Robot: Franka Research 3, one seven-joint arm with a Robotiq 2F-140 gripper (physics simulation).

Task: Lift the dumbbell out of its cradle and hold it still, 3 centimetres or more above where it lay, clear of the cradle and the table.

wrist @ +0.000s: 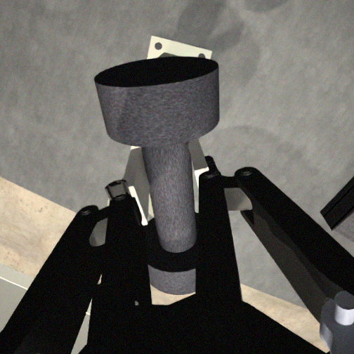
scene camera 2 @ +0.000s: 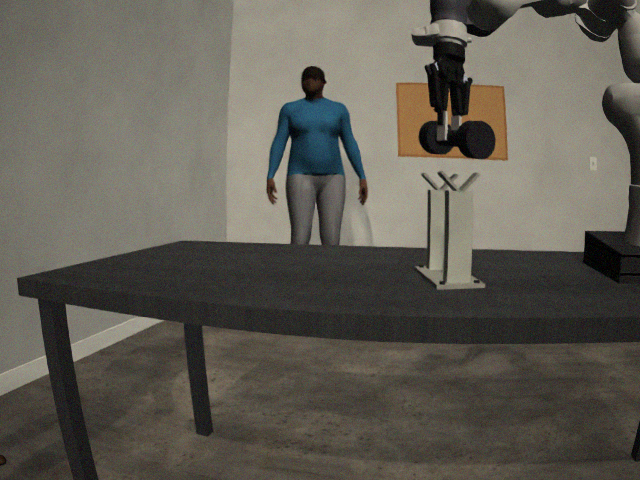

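The dark dumbbell (scene camera 2: 476, 140) (wrist: 159, 110) hangs roughly level in the air, with a visible gap above the cradle. My gripper (scene camera 2: 449, 133) (wrist: 167, 156) is shut on the dumbbell's handle, one pale fingertip pad on each side of it. The pale cradle (scene camera 2: 458, 237) (wrist: 182, 48) stands upright on the dark table (scene camera 2: 258, 279), its V-shaped top arms bare. In the wrist view the dumbbell hides most of the cradle, and the gripper's black linkage partly covers the dumbbell's near weight.
The black base block (scene camera 2: 602, 255) of the arm stands on the table right of the cradle. A person in a blue top (scene camera 2: 313, 136) stands behind the table, left of the cradle. An orange panel (scene camera 2: 412, 116) is on the back wall behind the gripper.
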